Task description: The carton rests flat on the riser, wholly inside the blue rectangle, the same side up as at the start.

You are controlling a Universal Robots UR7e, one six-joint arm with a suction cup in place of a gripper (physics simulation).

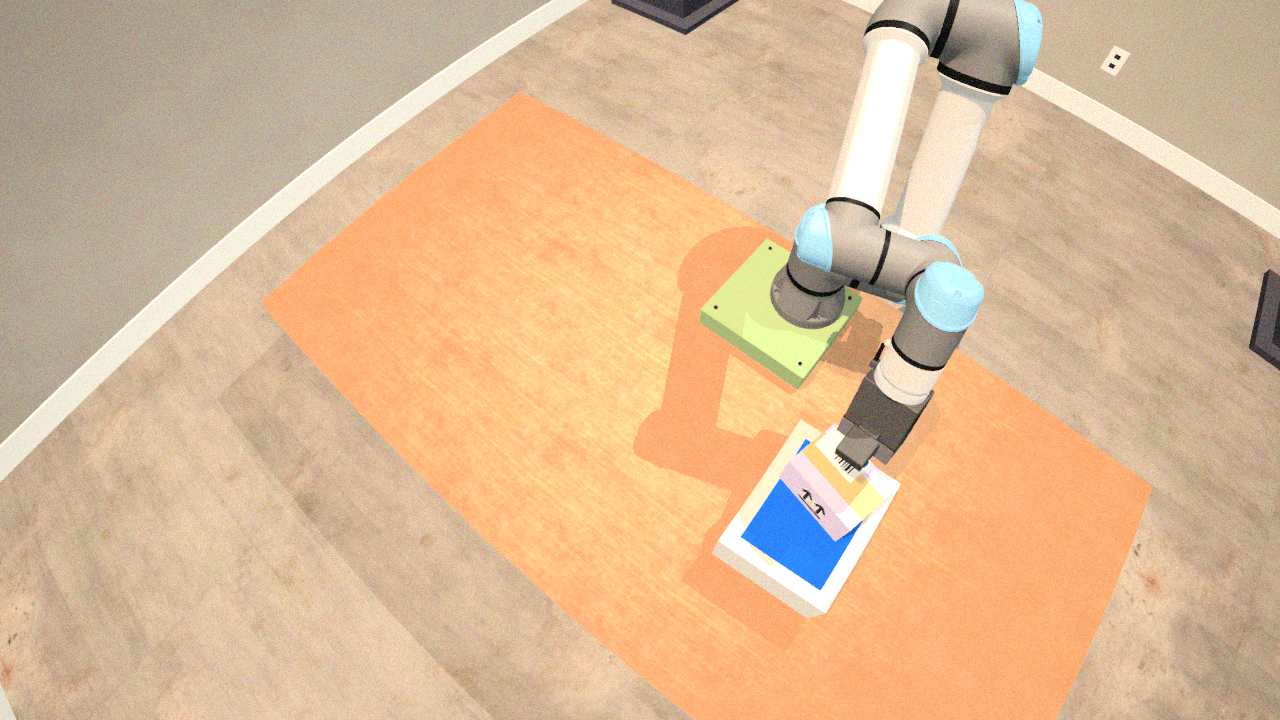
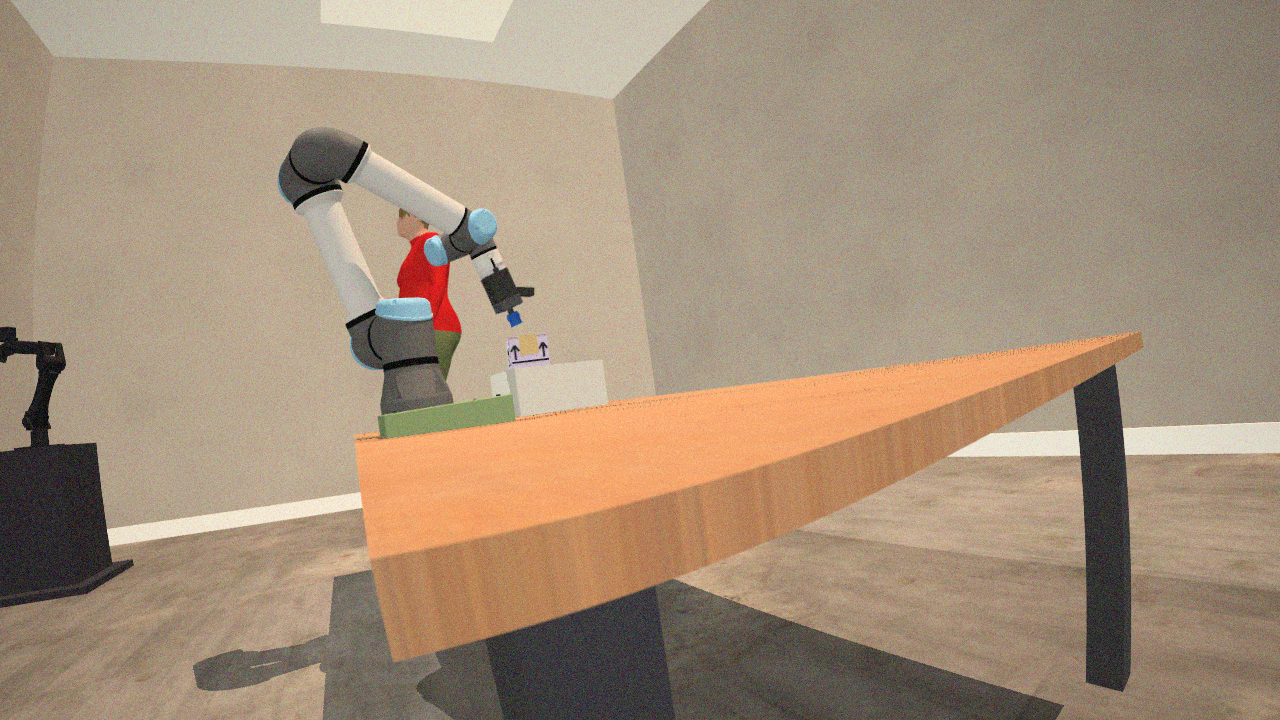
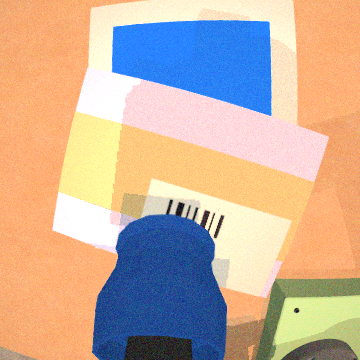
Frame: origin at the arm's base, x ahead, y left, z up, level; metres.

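Seen in the pictures: hand, tool point: [image 2: 516, 324] [image 3: 164, 253]; arm's base, link origin: [image 1: 806, 297] [image 2: 417, 409].
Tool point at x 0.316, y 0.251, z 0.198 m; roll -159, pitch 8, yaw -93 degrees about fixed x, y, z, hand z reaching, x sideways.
Note:
Offsets run from my tool point to a thing's top centre. Level surfaces: height alone.
The carton @[0.001 m right, 0.018 m ahead, 0.040 m down] [image 1: 836, 490] [image 2: 527, 349] [image 3: 200, 153], pink and yellow with a barcode label on top and arrows on its side, rests on the white riser @[0.000 m left, 0.064 m ahead, 0.124 m down] [image 1: 776, 573] [image 2: 559, 386] [image 3: 101, 39]. It sits at the end nearest the arm's base and is turned slightly askew. It covers only the near edge of the blue rectangle @[0.000 m left, 0.064 m ahead, 0.124 m down] [image 1: 792, 535] [image 3: 193, 53] and reaches past the rectangle onto the riser's rim. My suction cup [image 1: 843, 462] [image 2: 513, 317] [image 3: 166, 246] hangs a little above the carton's labelled end. It is clear of the carton and holds nothing.
The riser stands on an orange table @[0.244 m down] [image 1: 492, 313] [image 2: 716, 465]. The arm's green base plate [image 1: 760, 333] [image 2: 447, 416] [image 3: 314, 314] lies just behind the riser. A person in a red top [image 2: 432, 279] stands behind the arm. A dark pedestal [image 2: 45, 510] stands on the floor at left.

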